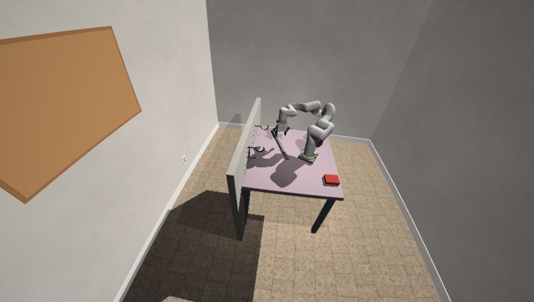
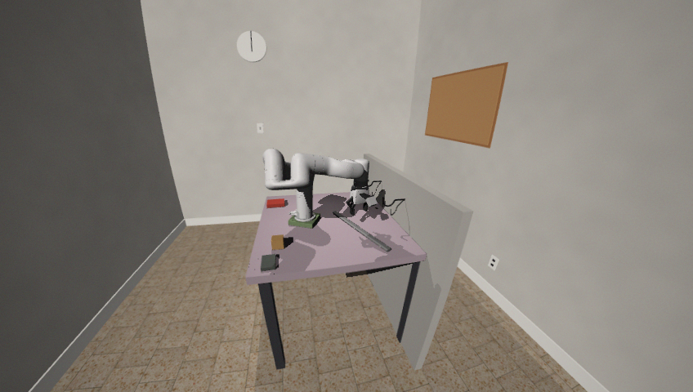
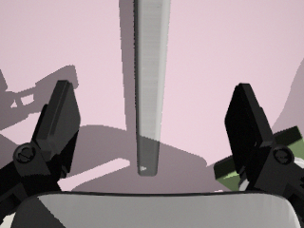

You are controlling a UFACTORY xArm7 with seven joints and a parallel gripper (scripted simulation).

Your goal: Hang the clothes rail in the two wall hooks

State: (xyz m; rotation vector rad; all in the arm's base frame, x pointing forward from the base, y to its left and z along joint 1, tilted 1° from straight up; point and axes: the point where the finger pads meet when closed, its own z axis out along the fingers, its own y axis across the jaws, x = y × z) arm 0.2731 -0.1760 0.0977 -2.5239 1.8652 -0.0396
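Right now my hand is 110 mm above the grey clothes rail. The rest, counted from my hand: grey wall panel (340 mm below, 300 mm ahead, 140 mm to the left); then orange cube (440 mm behind, 90 mm below, 60 mm to the right); then dark block (480 mm behind, 180 mm to the right, 110 mm below).
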